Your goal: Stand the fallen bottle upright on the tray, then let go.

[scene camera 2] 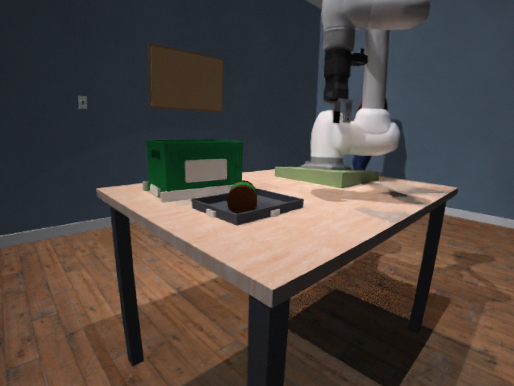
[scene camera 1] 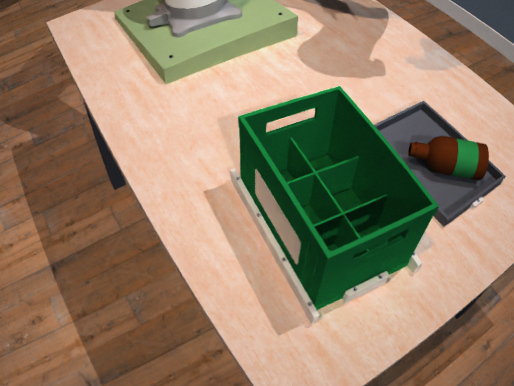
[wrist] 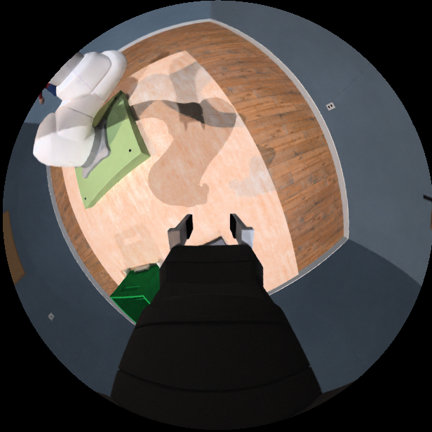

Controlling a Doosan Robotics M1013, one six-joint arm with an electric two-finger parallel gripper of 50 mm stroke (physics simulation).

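Where they show: gripper, fingertip midpoint: point(scene camera 2: 341, 122); arm's base at its link origin: point(scene camera 2: 326, 169) point(scene camera 1: 197, 12).
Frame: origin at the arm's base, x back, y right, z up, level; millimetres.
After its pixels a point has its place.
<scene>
A brown bottle with a green band point(scene camera 1: 455, 157) @(x -691, y -246, z 24 mm) point(scene camera 2: 242, 198) @(x -711, y -319, z 5 mm) lies on its side in the dark grey tray. In scene camera 1 its neck points left, toward the green crate, and its base is near the tray's far right corner. The tray point(scene camera 1: 444, 219) @(x -771, y -171, z -27 mm) point(scene camera 2: 289, 205) @(x -569, y -339, z -27 mm) stands on the table; a small corner of the tray point(wrist: 217, 242) shows in the wrist view, where the bottle is hidden. My gripper point(scene camera 2: 343, 121) @(x -375, y -344, z 202 mm) point(wrist: 210, 221) is open and empty. It points down, high above the table, apart from the bottle and nearer the robot's base than the tray. It does not show in scene camera 1.
A tall green crate with dividers point(scene camera 1: 376, 261) @(x -806, y 28, z 41 mm) point(scene camera 2: 170, 165) @(x -792, y -59, z 63 mm) point(wrist: 137, 287) stands right beside the tray, inside pale edge strips point(scene camera 1: 367, 288) @(x -817, y 36, z -22 mm). Its walls rise well above the tray rim. The green base plate point(scene camera 1: 230, 55) @(x -178, y -14, z -31 mm) point(scene camera 2: 320, 175) @(x -168, y -107, z -5 mm) point(wrist: 117, 162) bears the arm's foot.
</scene>
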